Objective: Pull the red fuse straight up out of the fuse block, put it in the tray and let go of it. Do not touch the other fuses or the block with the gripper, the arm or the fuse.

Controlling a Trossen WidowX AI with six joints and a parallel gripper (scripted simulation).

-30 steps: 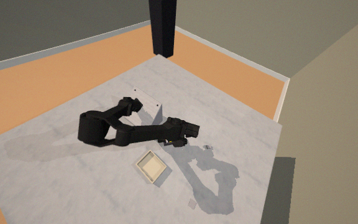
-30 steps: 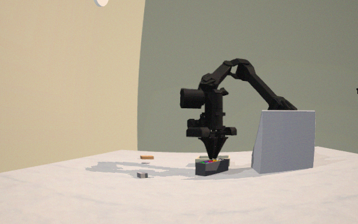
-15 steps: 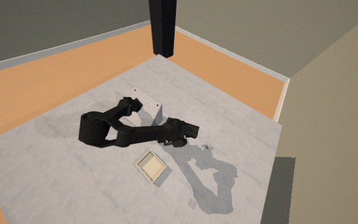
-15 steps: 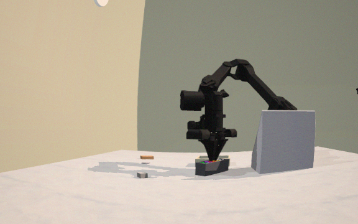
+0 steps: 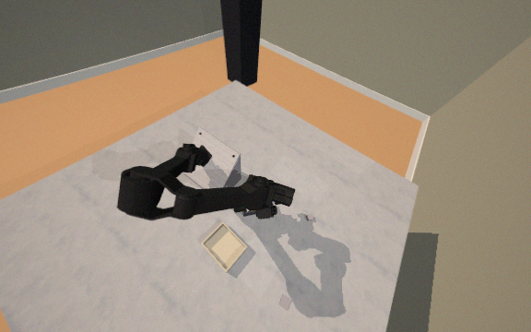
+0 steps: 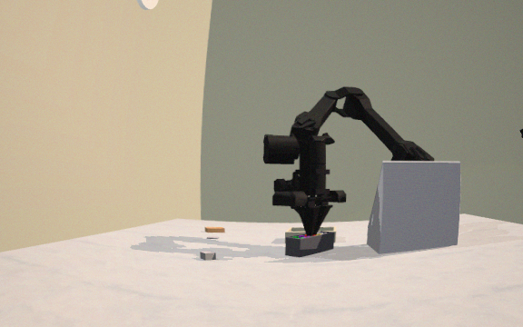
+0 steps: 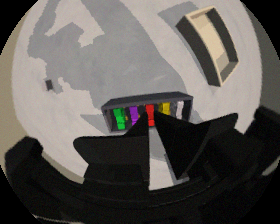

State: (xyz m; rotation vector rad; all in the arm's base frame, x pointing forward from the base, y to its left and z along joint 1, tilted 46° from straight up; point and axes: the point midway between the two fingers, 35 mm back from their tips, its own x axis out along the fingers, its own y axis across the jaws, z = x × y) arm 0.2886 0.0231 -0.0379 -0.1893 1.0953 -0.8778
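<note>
Right now my gripper tip is 2 cm short of the beige tray, 18 cm to the left of it and 3 cm above it. Also, from my gripper tip: red fuse 1 cm below; small grey cube 18 cm ahead, 14 cm to the left, 3 cm below.
</note>
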